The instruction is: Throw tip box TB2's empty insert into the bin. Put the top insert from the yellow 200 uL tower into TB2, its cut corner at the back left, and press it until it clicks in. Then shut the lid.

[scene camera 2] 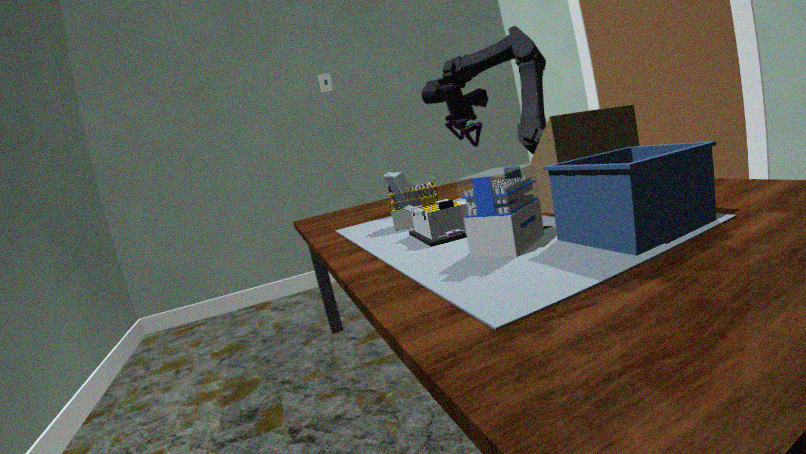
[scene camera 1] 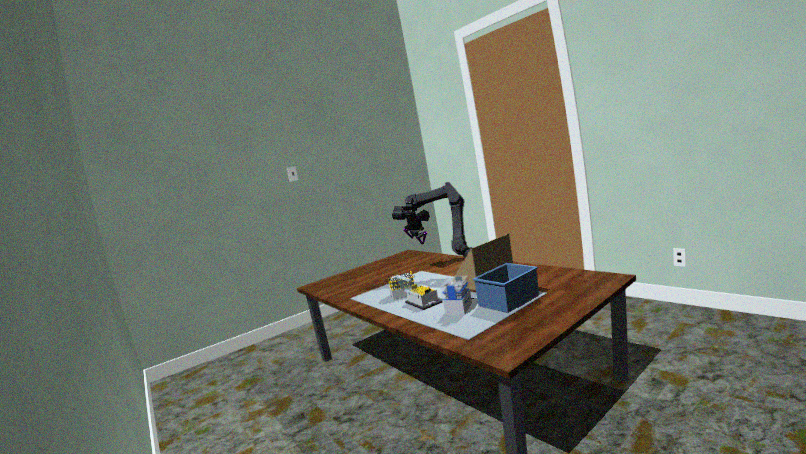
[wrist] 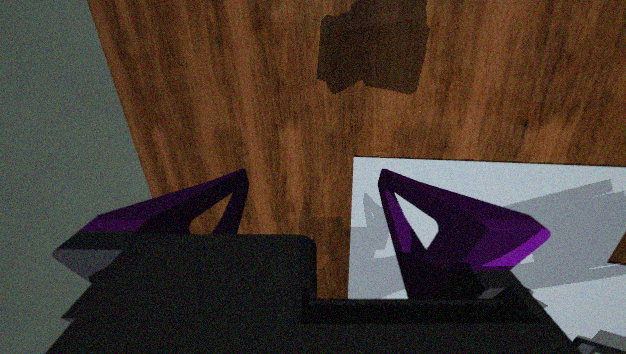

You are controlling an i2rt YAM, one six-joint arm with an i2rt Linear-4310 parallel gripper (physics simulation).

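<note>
My gripper point(scene camera 1: 417, 240) point(scene camera 2: 469, 140) point(wrist: 313, 176) is open and empty, high above the far left part of the table. The yellow tower point(scene camera 1: 401, 280) point(scene camera 2: 413, 197), a stack of yellow-edged inserts with tips on a whitish base, stands at the left of the mat. A whitish tip box point(scene camera 1: 420, 297) point(scene camera 2: 451, 221) with a yellow top sits on a black base between that tower and a blue tower point(scene camera 1: 455, 290) point(scene camera 2: 483, 197). No label is readable, so I cannot tell for sure which box is TB2. The cut corners are too small to see. The blue bin point(scene camera 1: 491, 293) point(scene camera 2: 592, 208) stands open at the right.
The pale mat point(scene camera 1: 468, 329) point(scene camera 2: 485, 298) point(wrist: 575, 302) lies under the boxes and bin on the wooden table point(scene camera 1: 580, 287) point(scene camera 2: 648, 338) point(wrist: 280, 100). An upright brown panel point(scene camera 1: 491, 256) point(scene camera 2: 595, 132) stands behind the bin, beside the arm's base. The arm's shadow falls on the table.
</note>
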